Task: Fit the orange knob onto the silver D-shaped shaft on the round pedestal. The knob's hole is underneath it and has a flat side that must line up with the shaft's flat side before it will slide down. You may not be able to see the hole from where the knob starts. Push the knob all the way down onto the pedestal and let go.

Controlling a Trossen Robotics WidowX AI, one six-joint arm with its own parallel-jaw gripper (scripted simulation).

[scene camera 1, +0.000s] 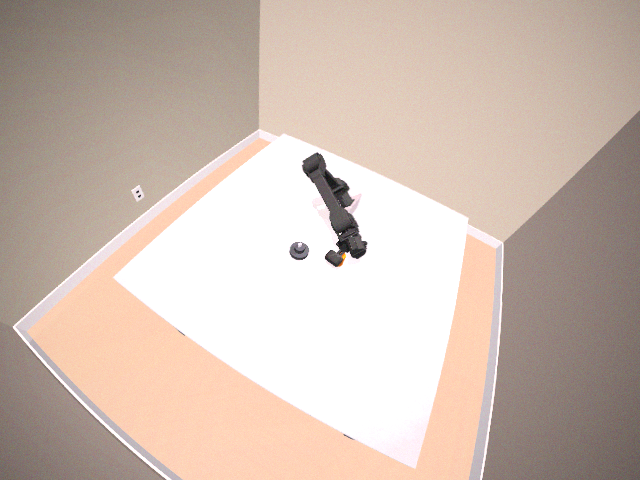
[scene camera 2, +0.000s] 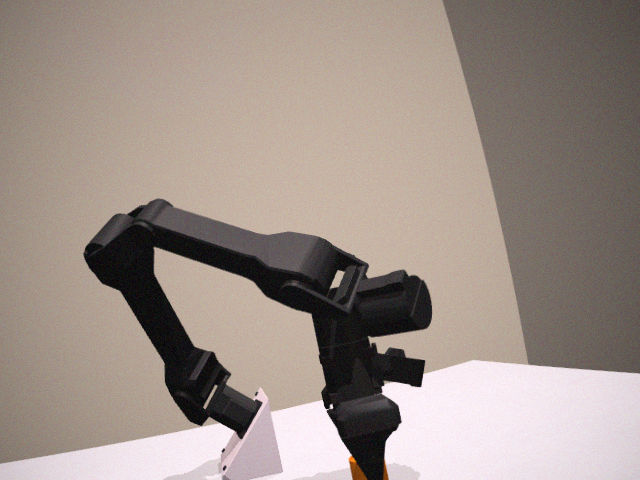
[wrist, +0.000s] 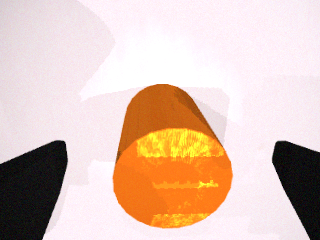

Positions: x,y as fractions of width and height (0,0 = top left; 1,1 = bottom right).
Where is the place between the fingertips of my gripper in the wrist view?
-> At 0.55,0.63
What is my gripper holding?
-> Nothing.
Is my gripper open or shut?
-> Open.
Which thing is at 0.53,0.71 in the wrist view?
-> An orange knob.
